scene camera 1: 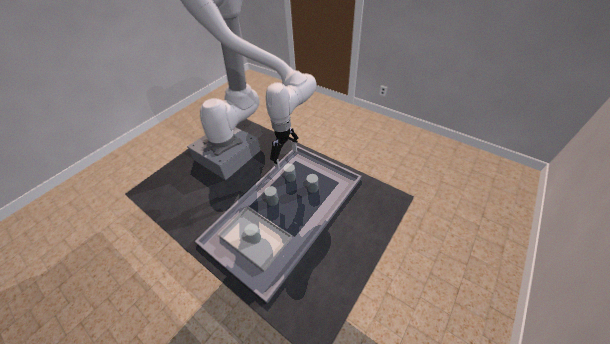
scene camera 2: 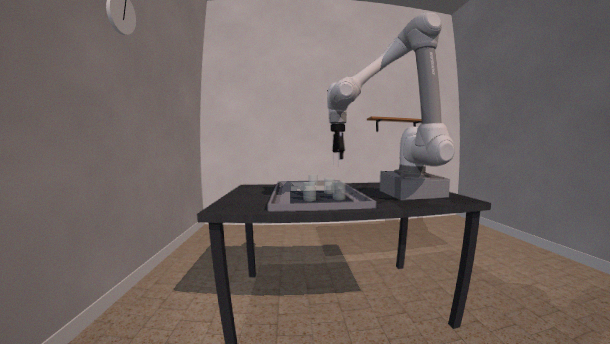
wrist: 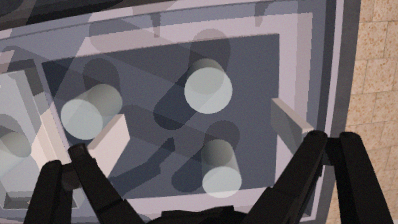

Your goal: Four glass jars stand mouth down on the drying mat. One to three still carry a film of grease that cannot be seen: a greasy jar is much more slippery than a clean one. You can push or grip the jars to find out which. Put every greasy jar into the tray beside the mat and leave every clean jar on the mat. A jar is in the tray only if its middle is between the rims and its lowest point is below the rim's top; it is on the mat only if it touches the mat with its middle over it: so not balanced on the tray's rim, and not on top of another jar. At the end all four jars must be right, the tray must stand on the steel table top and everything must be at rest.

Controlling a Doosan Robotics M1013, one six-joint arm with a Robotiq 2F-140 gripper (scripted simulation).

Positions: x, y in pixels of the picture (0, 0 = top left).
Labels:
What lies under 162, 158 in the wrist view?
A dark drying mat.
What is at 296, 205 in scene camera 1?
A dark drying mat.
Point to a jar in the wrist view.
At 221, 178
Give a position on a jar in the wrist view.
208, 89

